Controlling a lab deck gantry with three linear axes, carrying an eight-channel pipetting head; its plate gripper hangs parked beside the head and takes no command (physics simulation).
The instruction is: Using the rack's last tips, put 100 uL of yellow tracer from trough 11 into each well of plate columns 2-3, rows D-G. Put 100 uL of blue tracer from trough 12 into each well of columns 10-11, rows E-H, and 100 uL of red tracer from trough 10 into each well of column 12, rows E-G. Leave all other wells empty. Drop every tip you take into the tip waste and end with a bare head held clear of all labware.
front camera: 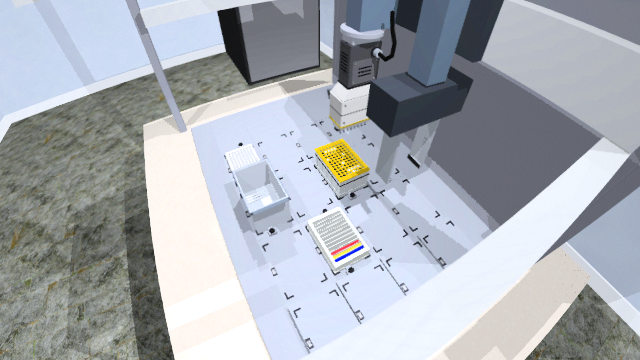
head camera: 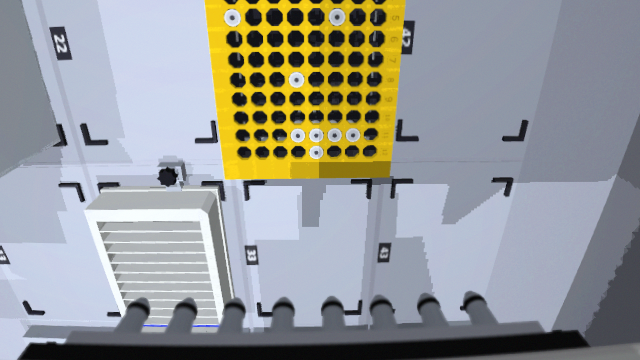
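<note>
The pipetting head [front camera: 350,105] hangs behind the yellow tip rack [front camera: 356,175] [head camera: 305,170]. Its eight nozzles [head camera: 307,307] are bare. Several white tips show in the rack in the head view: two in column 5, one in column 8, several in column 11, one in column 12. The trough block [front camera: 322,245] [head camera: 150,215] has red, yellow and blue troughs at its front end; a blue line shows behind the nozzles in the head view. The white well plate [front camera: 242,156] shows no colour. The tip waste [front camera: 270,205] stands in front of it. The parked plate gripper [front camera: 399,170] is open and empty.
The gripper's dark block [front camera: 395,107] hangs right of the head, with its fingers reaching down behind and right of the rack. A black knob [front camera: 272,230] stands near the waste bin and another knob [head camera: 168,176] behind the trough block. A grey wall [front camera: 480,150] bounds the deck at the right.
</note>
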